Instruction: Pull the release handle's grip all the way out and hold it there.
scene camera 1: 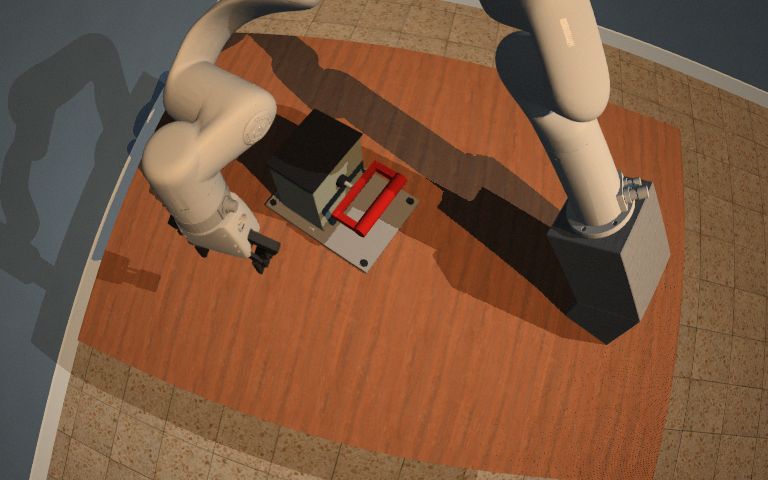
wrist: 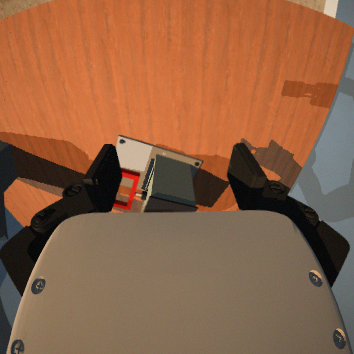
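Observation:
The release handle's red frame (scene camera 1: 346, 198) (wrist: 134, 192) stands out from the front of a dark box-shaped housing (scene camera 1: 317, 148) (wrist: 172, 177). A short pale rod (scene camera 1: 348, 183) shows between frame and housing. The thick round grip bar (scene camera 1: 380, 206) forms the outer side of the frame; in the wrist view the left finger hides that side. The housing stands on a light base plate (scene camera 1: 362, 246) (wrist: 134, 152). My gripper (scene camera 1: 231, 260) (wrist: 174, 158) is open and empty. It is above the table, left of the plate in the scene view, apart from the handle.
The wooden table (scene camera 1: 351, 350) (wrist: 170, 65) carries the fixture. My arm's dark pedestal (scene camera 1: 594, 277) stands on its right side, and the arm arches behind the housing. Dark bolts (scene camera 1: 363, 262) sit at the plate's corners. A blue-grey wall is at the left.

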